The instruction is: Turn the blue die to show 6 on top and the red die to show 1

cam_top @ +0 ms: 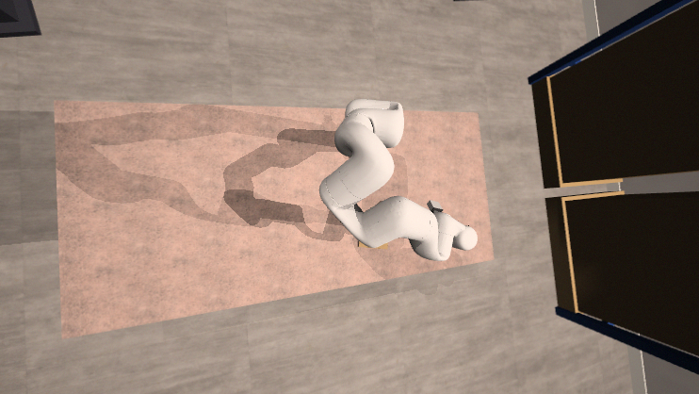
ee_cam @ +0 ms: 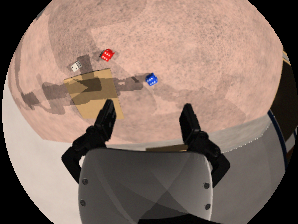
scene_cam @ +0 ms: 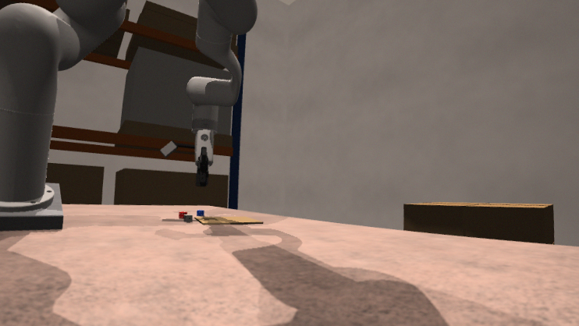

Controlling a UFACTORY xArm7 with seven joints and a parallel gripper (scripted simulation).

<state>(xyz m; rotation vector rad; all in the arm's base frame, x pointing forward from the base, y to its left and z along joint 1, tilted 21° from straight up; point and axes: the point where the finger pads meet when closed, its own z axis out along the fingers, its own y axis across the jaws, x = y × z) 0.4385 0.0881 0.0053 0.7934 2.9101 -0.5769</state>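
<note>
Right now my hand is 9 cm above the blue die. From my hand the other things lie so: tan mat: 15 cm to the right, 9 cm below, 2 cm behind; then red die: 9 cm below, 8 cm behind, 4 cm to the right; then white die: 12 cm to the right, 11 cm behind, 9 cm below.
</note>
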